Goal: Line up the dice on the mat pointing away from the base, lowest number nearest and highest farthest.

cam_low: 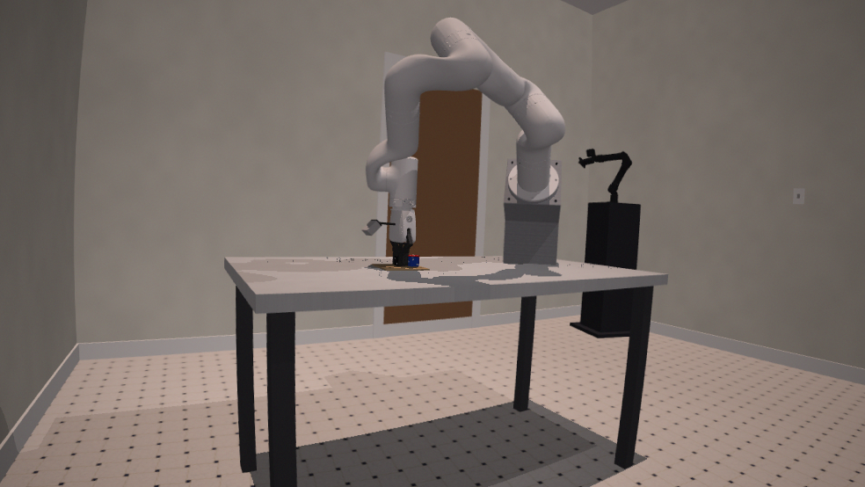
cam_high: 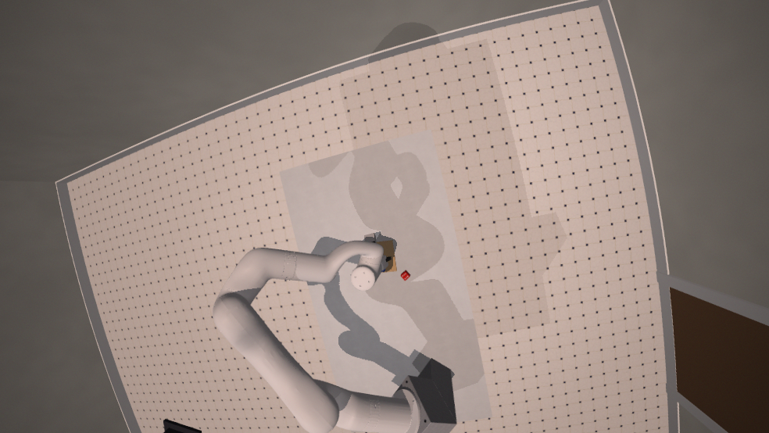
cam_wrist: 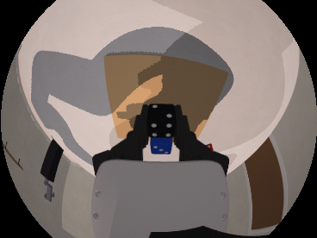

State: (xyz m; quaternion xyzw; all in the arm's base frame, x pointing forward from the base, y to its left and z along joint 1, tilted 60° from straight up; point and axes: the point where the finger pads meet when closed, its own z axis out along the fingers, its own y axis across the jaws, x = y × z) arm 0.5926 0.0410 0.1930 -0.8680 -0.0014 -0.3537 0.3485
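Right now the black die is 1 cm below my hand. Round my hand: blue die 4 cm behind, 1 cm to the right, 1 cm below; tan mat 3 cm below; red die 12 cm to the right, 7 cm behind, 1 cm below.
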